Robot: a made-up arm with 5 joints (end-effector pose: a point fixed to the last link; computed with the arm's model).
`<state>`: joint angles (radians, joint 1 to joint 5).
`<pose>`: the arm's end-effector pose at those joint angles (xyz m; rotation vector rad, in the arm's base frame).
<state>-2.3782 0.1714 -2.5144 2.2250 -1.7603</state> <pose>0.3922 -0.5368 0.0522 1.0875 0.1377 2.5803</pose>
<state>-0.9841 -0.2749 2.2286 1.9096 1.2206</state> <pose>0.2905 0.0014 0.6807 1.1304 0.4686 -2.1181</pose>
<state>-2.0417 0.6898 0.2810 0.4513 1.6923</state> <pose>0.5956 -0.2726 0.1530 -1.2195 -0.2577 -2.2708</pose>
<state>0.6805 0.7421 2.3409 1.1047 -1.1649</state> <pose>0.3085 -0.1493 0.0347 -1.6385 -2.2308 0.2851</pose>
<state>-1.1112 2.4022 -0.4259 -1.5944 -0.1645</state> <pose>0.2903 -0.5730 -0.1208 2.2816 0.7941 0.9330</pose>
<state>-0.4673 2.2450 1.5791 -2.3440 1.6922</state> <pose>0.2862 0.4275 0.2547 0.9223 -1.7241 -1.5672</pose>
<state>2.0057 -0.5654 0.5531 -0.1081 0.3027</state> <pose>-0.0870 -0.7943 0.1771 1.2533 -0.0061 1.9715</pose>
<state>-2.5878 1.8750 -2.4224 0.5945 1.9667</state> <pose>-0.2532 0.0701 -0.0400 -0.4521 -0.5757 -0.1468</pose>
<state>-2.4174 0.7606 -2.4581 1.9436 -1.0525</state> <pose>0.2827 -0.3675 -0.2451 1.4484 -1.0128 2.4259</pose>
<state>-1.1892 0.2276 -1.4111 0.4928 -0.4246</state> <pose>0.5038 0.4971 -0.0508 -1.1079 1.0041 -1.5213</pose>
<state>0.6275 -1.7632 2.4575 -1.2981 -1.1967</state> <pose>0.2420 0.0350 -0.2146 -0.1860 1.8232 -2.1868</pose>
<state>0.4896 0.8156 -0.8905 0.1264 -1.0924</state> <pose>-0.3287 0.7514 0.3631 -1.3691 1.4085 0.0457</pose>
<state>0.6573 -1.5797 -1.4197 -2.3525 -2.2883</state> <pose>-0.4785 0.2966 -0.3455 -2.0775 1.2390 -1.2082</pose>
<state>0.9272 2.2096 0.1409 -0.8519 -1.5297</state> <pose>0.0851 0.8175 -0.1243 0.5495 -2.2298 -0.5654</pose>
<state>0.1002 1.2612 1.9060 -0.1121 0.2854</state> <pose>0.2371 0.0553 0.7397 1.3978 0.6150 -1.2214</pose>
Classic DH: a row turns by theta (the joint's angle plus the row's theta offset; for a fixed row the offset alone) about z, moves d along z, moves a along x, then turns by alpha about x. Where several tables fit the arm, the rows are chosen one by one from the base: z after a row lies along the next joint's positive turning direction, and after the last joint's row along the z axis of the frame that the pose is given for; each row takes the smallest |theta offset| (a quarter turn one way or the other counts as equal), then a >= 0, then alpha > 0; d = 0 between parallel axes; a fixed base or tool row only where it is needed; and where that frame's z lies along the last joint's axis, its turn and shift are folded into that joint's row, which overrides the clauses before.
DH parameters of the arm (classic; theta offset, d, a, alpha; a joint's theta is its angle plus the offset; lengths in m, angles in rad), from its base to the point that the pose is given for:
joint 1: 0 0.1 -0.002 -1.5708
joint 2: -1.5708 0.225 0.196 -1.5708
joint 3: -1.5708 -0.054 0.051 1.5708
joint 4: -1.5708 -0.098 0.064 1.5708
joint 5: 0 -0.283 0.37 1.5708
tool (fixed): 3.1416 0.118 0 0

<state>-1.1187 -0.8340 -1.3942 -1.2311 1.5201</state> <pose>-0.2166 0.3451 -0.0578 -1.1193 -0.3988 0.4142</pose>
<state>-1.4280 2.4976 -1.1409 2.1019 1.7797</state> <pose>-0.0594 0.1410 -0.1087 -1.1636 0.1874 0.2203</pose>
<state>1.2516 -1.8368 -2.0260 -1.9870 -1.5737</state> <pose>-0.5915 0.2840 -0.2239 -1.6074 0.7371 -0.4562</pose>
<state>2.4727 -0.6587 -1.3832 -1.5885 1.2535</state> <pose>0.4188 -0.2881 0.2107 -0.2060 0.7863 -2.1813</pose>
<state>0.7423 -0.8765 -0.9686 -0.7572 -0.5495</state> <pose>-0.8314 0.0103 -0.0212 -1.1118 -0.3498 0.5830</pose>
